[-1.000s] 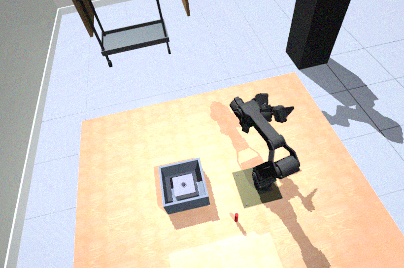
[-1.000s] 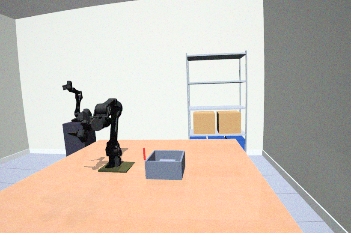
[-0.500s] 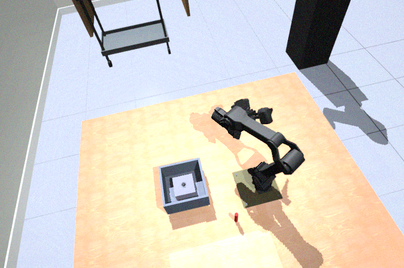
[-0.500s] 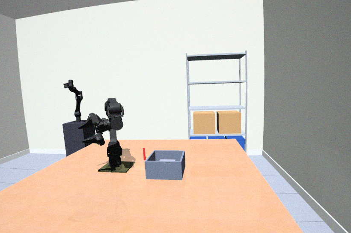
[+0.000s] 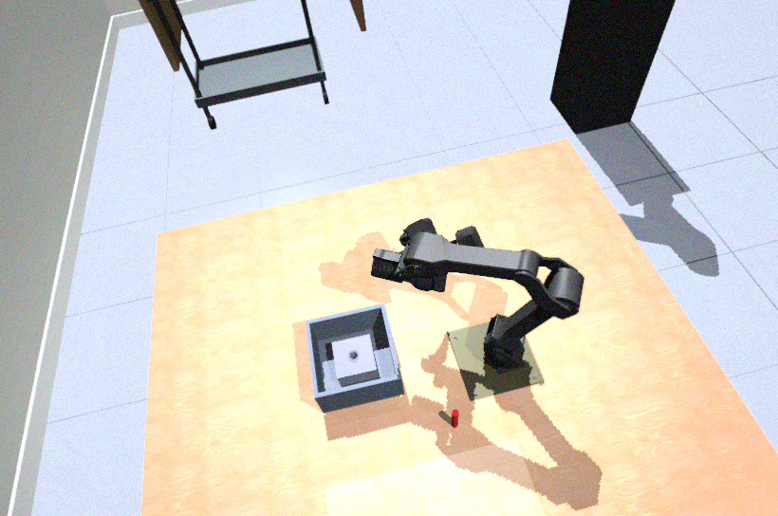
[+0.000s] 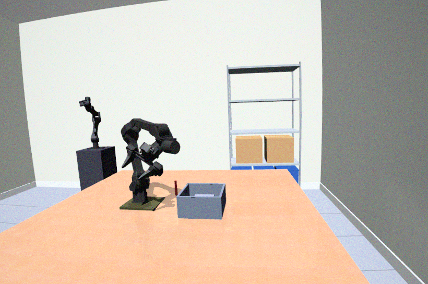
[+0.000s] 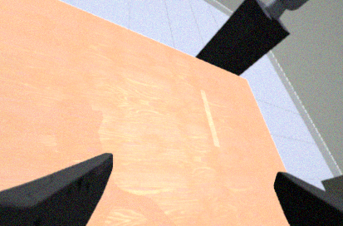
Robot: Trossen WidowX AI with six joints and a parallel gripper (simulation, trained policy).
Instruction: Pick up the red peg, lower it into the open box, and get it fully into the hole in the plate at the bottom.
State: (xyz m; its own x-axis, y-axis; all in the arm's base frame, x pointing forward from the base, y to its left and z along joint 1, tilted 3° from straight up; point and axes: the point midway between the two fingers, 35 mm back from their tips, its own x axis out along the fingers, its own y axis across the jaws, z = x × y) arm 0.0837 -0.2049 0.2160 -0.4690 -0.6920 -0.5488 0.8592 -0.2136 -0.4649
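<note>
The red peg is 33 cm to the left of my gripper tip, 17 cm below it and 9 cm ahead of it. The rest, counted from my gripper tip: box: 27 cm ahead, 18 cm below, 14 cm to the left.
</note>
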